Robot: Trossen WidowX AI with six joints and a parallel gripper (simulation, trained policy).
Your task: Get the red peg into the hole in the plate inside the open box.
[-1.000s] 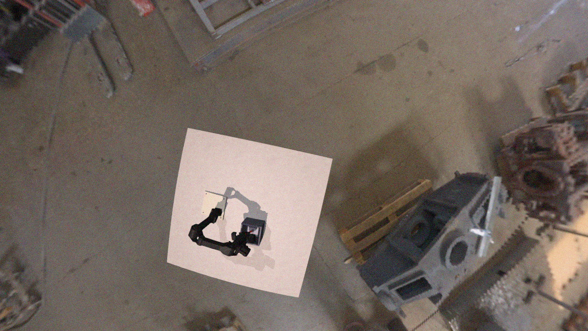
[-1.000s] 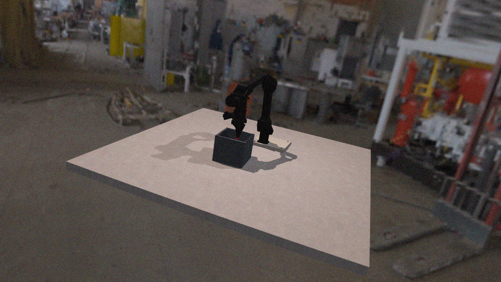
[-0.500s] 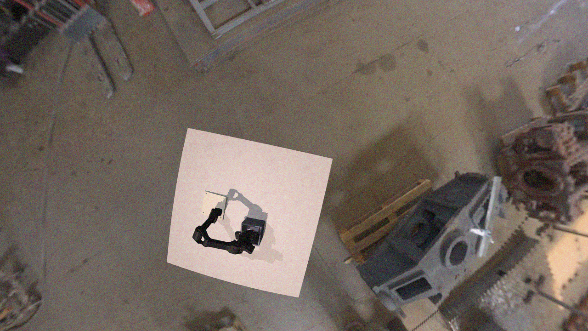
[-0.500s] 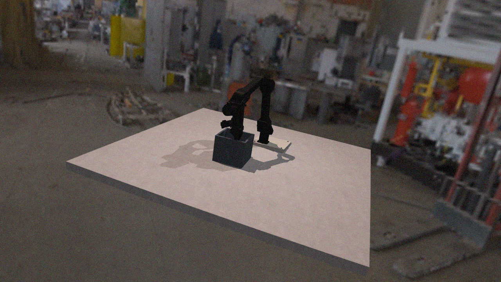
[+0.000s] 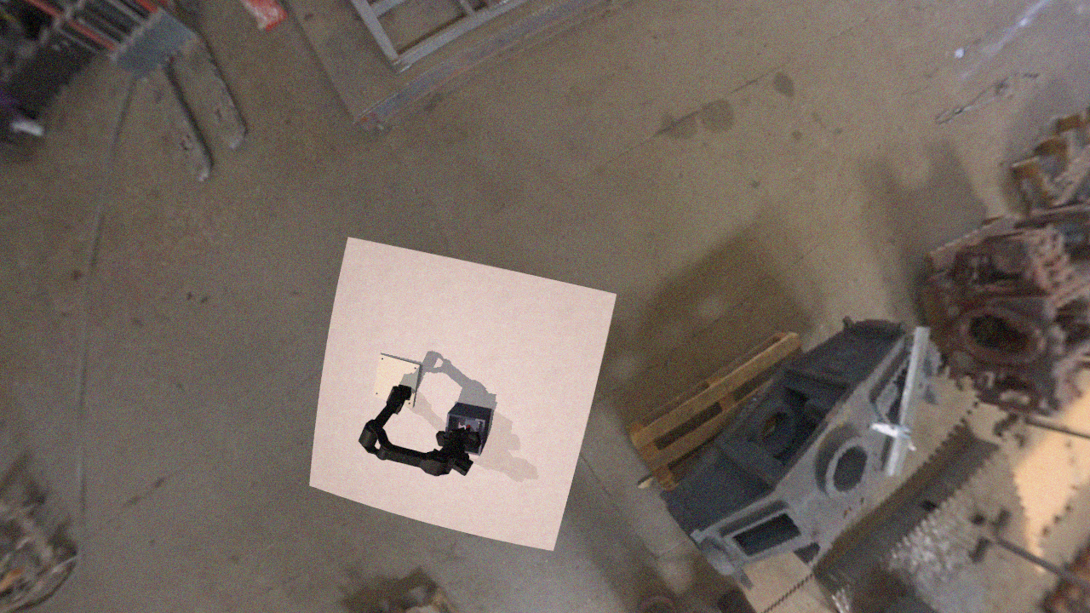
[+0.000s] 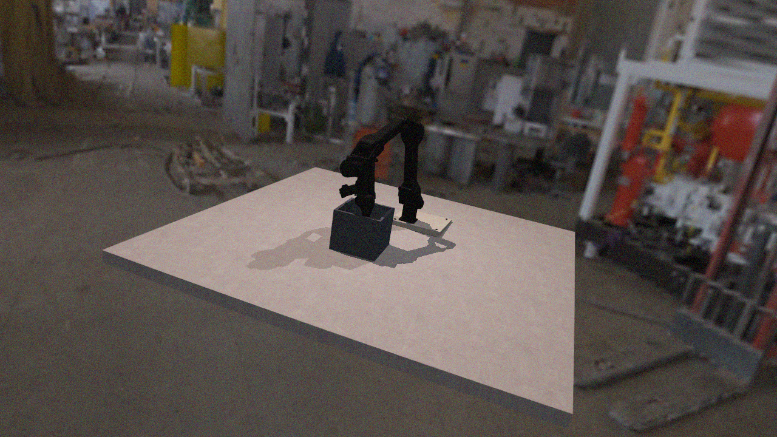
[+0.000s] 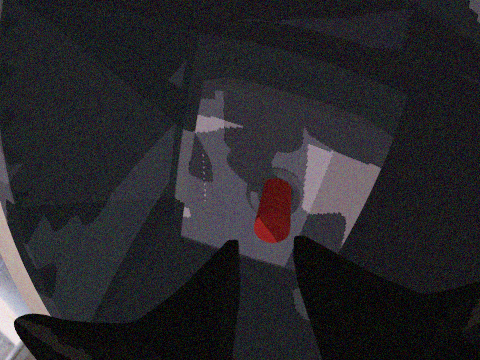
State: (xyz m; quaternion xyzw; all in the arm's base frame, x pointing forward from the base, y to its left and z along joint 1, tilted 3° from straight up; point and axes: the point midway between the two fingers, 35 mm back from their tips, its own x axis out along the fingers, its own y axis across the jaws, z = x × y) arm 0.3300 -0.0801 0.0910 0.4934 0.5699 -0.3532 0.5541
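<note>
My gripper tip is 10 mm to the left of the red peg and 40 mm above it. Also, from my gripper tip: plate: 10 mm to the right, 40 mm below.
</note>
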